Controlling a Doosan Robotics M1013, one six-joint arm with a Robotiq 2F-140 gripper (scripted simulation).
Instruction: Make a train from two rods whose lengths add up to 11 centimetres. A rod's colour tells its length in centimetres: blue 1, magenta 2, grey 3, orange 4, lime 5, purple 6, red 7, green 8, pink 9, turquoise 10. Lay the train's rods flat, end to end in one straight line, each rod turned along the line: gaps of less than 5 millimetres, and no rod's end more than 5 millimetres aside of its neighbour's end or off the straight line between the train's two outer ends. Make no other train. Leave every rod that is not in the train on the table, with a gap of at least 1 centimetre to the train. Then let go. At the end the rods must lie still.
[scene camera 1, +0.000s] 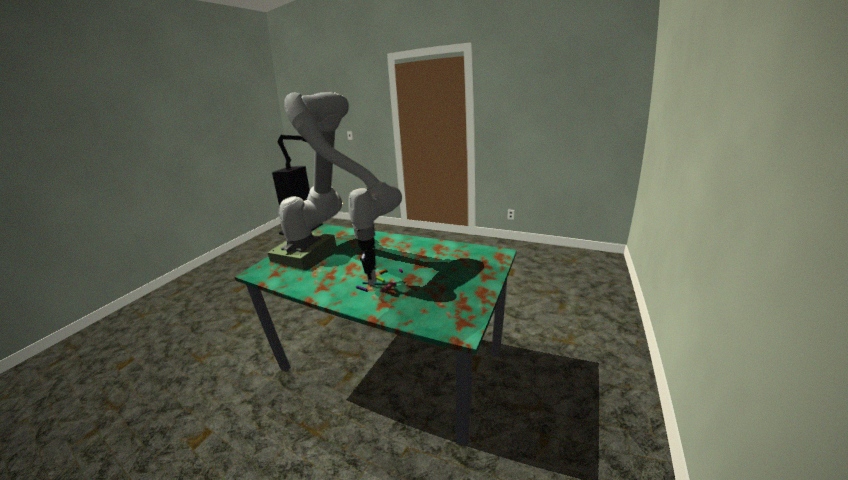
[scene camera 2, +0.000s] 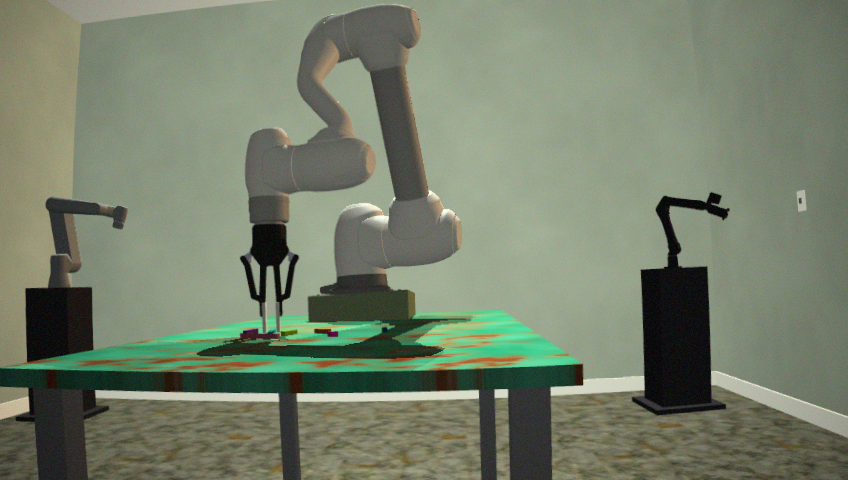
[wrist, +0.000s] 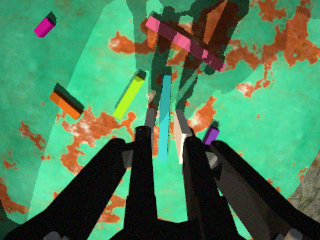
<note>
In view: the gripper (scene camera 2: 271, 332), a pink rod (wrist: 155, 25) and a turquoise rod (wrist: 165, 78).
The gripper is seen too in the wrist view (wrist: 164, 120).
</note>
